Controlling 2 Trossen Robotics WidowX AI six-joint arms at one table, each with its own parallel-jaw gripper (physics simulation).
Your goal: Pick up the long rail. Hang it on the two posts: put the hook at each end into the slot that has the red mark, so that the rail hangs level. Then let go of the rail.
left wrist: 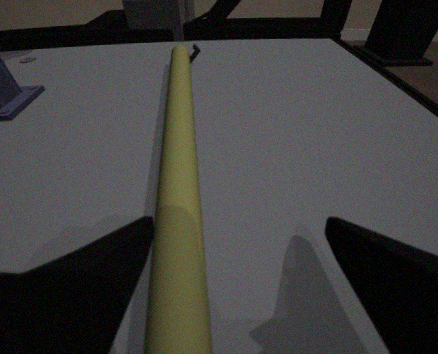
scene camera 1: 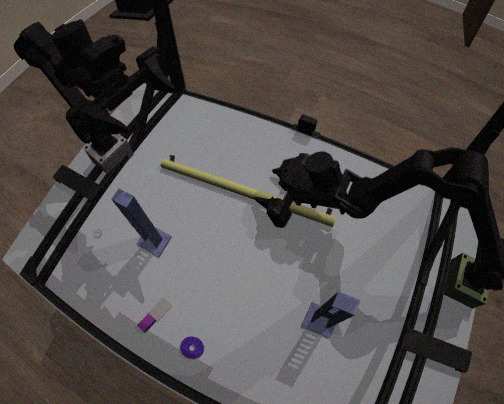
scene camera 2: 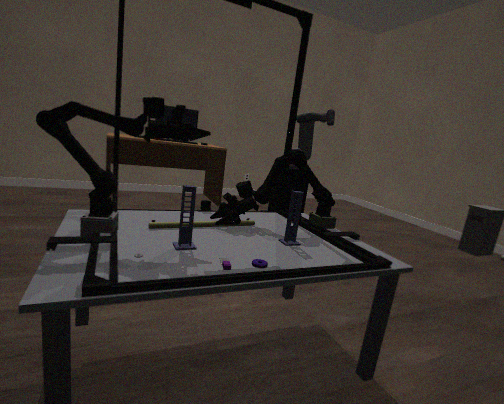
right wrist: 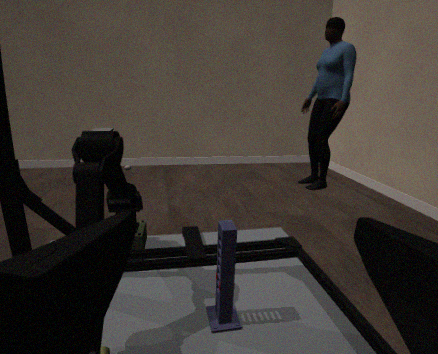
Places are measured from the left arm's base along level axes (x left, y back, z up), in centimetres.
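Where they show: left gripper, fingertip midpoint: (left wrist: 240, 225) (scene camera 1: 264, 184) (scene camera 2: 212, 221); right gripper, fingertip midpoint: (scene camera 1: 151, 109) (scene camera 2: 209, 133) (right wrist: 246, 226); left arm's base, link origin: (scene camera 1: 474, 277) (scene camera 2: 323, 215); right arm's base, link origin: (scene camera 1: 104, 143) (scene camera 2: 100, 214).
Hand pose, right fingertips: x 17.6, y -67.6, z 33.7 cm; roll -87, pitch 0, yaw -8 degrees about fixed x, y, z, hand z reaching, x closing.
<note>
Each offset is from my right fingertips to the top centre of the thing.
The long yellow rail @[dx -13.8, dy +5.4, dz -36.5 cm] (scene camera 1: 220, 184) (scene camera 2: 170, 225) (left wrist: 180, 175) lies on the table, with a small dark hook near each end. A blue-purple slotted post @[dx +8.6, dy -6.9, dz -17.9 cm] (scene camera 1: 135, 217) (scene camera 2: 185, 240) stands at the left, and another post @[dx +6.1, dy +36.1, dz -17.9 cm] (scene camera 1: 345, 304) (scene camera 2: 295, 220) (right wrist: 228, 275) at the right. Red marks show on the right-hand post in the right wrist view. My left gripper (scene camera 1: 266, 186) (scene camera 2: 215, 219) (left wrist: 240, 225) is open low over the rail, right of its middle in scene camera 1; the rail runs close beside the left-hand finger in its wrist view. My right gripper (scene camera 2: 205, 136) (right wrist: 246, 226) is open and empty, high above the table.
A magenta block @[dx +23.7, dy +3.8, dz -37.8 cm] (scene camera 1: 146, 323) (scene camera 2: 226, 265), a purple ring @[dx +25.2, dy +15.0, dz -38.5 cm] (scene camera 1: 185, 352) (scene camera 2: 260, 263) and a small pale ring lie in front of the posts. A black frame edges the table. A small black box (scene camera 1: 307, 124) sits at the far edge. A person (right wrist: 332, 80) stands beyond the table.
</note>
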